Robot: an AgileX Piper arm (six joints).
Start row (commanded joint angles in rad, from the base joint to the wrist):
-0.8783, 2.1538, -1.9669, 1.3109, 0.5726, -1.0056
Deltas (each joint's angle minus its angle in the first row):
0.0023, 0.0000, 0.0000, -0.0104, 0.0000, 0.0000
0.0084, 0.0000, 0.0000, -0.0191, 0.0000, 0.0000
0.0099, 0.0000, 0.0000, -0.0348, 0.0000, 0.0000
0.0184, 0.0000, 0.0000, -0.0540, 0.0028, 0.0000
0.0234, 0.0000, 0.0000, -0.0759, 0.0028, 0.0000
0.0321, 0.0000, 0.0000, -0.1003, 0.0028, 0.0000
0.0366, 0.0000, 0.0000, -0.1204, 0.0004, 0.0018
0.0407, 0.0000, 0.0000, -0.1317, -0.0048, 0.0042
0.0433, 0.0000, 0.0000, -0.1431, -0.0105, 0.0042
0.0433, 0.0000, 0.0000, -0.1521, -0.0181, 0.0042
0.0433, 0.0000, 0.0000, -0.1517, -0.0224, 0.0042
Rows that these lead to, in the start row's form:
-0.8760, 2.1538, -1.9669, 1.3005, 0.5726, -1.0056
-0.8699, 2.1538, -1.9669, 1.2918, 0.5726, -1.0056
-0.8684, 2.1538, -1.9669, 1.2761, 0.5726, -1.0056
-0.8599, 2.1538, -1.9669, 1.2569, 0.5754, -1.0056
-0.8549, 2.1538, -1.9669, 1.2350, 0.5754, -1.0056
-0.8462, 2.1538, -1.9669, 1.2106, 0.5754, -1.0056
-0.8417, 2.1538, -1.9669, 1.1905, 0.5730, -1.0038
-0.8376, 2.1538, -1.9669, 1.1792, 0.5678, -1.0014
-0.8350, 2.1538, -1.9669, 1.1678, 0.5621, -1.0014
-0.8350, 2.1538, -1.9669, 1.1588, 0.5545, -1.0014
-0.8350, 2.1538, -1.9669, 1.1592, 0.5502, -1.0014

